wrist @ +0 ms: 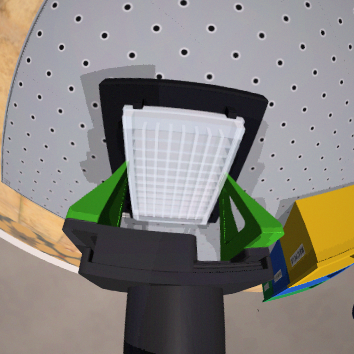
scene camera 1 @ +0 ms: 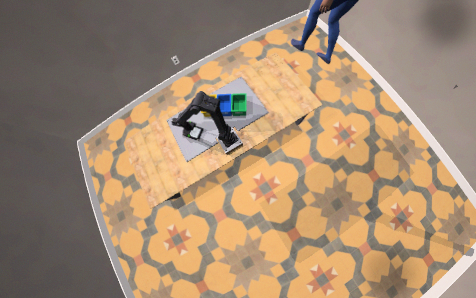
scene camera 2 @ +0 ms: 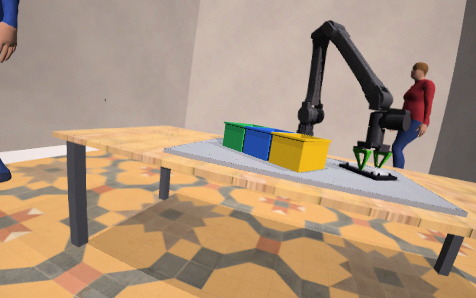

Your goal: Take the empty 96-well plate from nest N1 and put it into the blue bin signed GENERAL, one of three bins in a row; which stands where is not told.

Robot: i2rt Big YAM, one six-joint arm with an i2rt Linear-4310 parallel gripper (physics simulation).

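Places are measured from the arm's base along level axes (x ahead, y left, z up), in millimetres.
Where they show: gripper, fingertip midpoint: (wrist: 176, 170) (scene camera 1: 192, 131) (scene camera 2: 368, 170); arm's base, link origin: (scene camera 1: 230, 139).
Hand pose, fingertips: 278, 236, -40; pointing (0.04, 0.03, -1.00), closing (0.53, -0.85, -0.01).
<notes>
Each offset is from my fingertips to the top centre of the thing, as dx, dy, dz. "pt": to the spot under its first point. Level surfaces: height alone.
The clear-white 96-well plate @[-4, -3, +13] (wrist: 175, 150) (scene camera 1: 195, 133) sits in the black nest @[-5, -3, +8] (wrist: 182, 90) (scene camera 2: 350, 168), level as far as can be seen. My gripper (wrist: 176, 170) (scene camera 2: 371, 168) is shut on the plate, with one green finger against each long side. The blue bin (scene camera 1: 224, 102) (scene camera 2: 257, 142) (wrist: 278, 267) stands in the middle of the row, between the green bin @[pt -25, -506, -8] (scene camera 1: 240, 103) (scene camera 2: 233, 136) and the yellow bin (scene camera 2: 300, 152) (wrist: 325, 225). The label on the blue bin is too small to read in the wrist view.
The nest and bins stand on a grey perforated board @[dz -13] (scene camera 2: 420, 195) (wrist: 45, 150) on the wooden table @[dz -27] (scene camera 1: 145, 170). The yellow bin is the one nearest the nest. A person in red (scene camera 2: 419, 100) stands behind the arm; a person in blue (scene camera 1: 332, 37) stands beyond the table's far end.
</notes>
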